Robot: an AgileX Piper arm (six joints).
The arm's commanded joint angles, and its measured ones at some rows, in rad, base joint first. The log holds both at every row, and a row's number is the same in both.
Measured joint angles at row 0:
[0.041, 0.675, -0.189, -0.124, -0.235, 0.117]
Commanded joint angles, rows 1 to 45:
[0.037, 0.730, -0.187, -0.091, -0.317, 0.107]
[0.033, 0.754, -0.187, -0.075, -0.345, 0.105]
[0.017, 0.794, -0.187, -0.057, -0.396, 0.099]
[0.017, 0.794, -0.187, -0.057, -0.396, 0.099]
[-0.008, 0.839, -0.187, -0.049, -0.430, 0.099]
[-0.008, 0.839, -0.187, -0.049, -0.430, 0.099]
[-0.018, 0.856, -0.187, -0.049, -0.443, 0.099]
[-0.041, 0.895, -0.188, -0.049, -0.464, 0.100]
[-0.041, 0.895, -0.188, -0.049, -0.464, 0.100]
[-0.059, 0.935, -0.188, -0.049, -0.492, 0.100]
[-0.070, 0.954, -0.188, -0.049, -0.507, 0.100]
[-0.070, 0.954, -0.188, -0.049, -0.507, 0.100]
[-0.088, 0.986, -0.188, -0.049, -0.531, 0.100]
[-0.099, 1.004, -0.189, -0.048, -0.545, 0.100]
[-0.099, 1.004, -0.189, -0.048, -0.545, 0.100]
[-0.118, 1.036, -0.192, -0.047, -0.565, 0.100]
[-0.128, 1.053, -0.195, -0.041, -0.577, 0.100]
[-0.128, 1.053, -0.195, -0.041, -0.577, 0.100]
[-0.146, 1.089, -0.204, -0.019, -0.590, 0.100]
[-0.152, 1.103, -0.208, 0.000, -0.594, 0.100]
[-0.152, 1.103, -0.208, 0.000, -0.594, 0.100]
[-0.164, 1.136, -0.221, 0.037, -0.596, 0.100]
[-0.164, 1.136, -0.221, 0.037, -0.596, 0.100]
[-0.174, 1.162, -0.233, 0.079, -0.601, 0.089]
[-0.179, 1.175, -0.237, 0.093, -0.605, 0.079]
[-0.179, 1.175, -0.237, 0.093, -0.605, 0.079]
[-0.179, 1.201, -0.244, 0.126, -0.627, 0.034]
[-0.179, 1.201, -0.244, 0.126, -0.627, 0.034]
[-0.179, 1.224, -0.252, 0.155, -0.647, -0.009]
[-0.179, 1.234, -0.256, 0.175, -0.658, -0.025]
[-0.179, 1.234, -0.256, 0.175, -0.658, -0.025]
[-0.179, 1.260, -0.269, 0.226, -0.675, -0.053]
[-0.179, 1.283, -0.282, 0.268, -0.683, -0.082]
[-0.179, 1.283, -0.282, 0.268, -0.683, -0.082]
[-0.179, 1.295, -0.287, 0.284, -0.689, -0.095]
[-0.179, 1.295, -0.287, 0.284, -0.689, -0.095]
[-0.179, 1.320, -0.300, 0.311, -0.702, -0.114]
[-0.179, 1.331, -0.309, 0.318, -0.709, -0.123]
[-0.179, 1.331, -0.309, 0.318, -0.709, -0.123]
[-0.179, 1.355, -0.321, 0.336, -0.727, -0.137]
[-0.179, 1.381, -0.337, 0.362, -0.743, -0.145]
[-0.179, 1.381, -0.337, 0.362, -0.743, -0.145]
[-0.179, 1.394, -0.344, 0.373, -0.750, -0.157]
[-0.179, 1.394, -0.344, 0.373, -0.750, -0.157]
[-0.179, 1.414, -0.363, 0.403, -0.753, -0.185]
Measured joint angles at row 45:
[-0.171, 1.394, -0.335, 0.351, -0.715, -0.145]
